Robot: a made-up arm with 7 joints. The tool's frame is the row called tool.
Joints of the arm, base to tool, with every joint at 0 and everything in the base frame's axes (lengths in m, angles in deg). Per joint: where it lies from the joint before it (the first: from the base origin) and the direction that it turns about. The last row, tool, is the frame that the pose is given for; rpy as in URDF.
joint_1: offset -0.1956 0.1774 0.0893 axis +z
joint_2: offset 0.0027 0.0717 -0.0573 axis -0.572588 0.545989 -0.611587
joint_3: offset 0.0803 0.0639 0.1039 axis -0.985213 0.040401 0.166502
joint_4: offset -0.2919 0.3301 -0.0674 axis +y
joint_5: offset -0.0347 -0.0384 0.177 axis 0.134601 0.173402 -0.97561
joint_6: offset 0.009 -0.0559 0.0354 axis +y
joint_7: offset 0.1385 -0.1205 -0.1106 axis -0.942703 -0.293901 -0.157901
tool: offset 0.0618 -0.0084 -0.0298 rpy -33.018 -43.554 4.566
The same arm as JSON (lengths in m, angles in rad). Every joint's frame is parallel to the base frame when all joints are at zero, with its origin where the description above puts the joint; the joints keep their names.
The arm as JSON. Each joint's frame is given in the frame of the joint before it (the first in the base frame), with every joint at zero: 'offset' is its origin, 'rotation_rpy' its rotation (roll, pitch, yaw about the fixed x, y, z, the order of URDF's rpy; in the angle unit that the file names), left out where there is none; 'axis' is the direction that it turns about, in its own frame. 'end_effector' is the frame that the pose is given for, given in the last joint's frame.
{"length_unit": "m", "angle_unit": "rad", "chain": [
  {"id": "joint_1", "offset": [-0.1956, 0.1774, 0.0893], "axis": [0.0, 0.0, 1.0]},
  {"id": "joint_2", "offset": [0.0027, 0.0717, -0.0573], "axis": [-0.572588, 0.545989, -0.611587]},
  {"id": "joint_3", "offset": [0.0803, 0.0639, 0.1039], "axis": [-0.985213, 0.040401, 0.166502]},
  {"id": "joint_4", "offset": [-0.2919, 0.3301, -0.0674], "axis": [0.0, 1.0, 0.0]},
  {"id": "joint_5", "offset": [-0.0347, -0.0384, 0.177], "axis": [0.134601, 0.173402, -0.97561]},
  {"id": "joint_6", "offset": [0.009, -0.0559, 0.0354], "axis": [0.0, 1.0, 0.0]},
  {"id": "joint_7", "offset": [0.1385, -0.1205, -0.1106], "axis": [-0.942703, -0.293901, -0.157901]}
], "end_effector": {"offset": [0.0618, -0.0084, -0.0298], "rotation_rpy": [-0.5763, -0.7602, 0.0797]}}

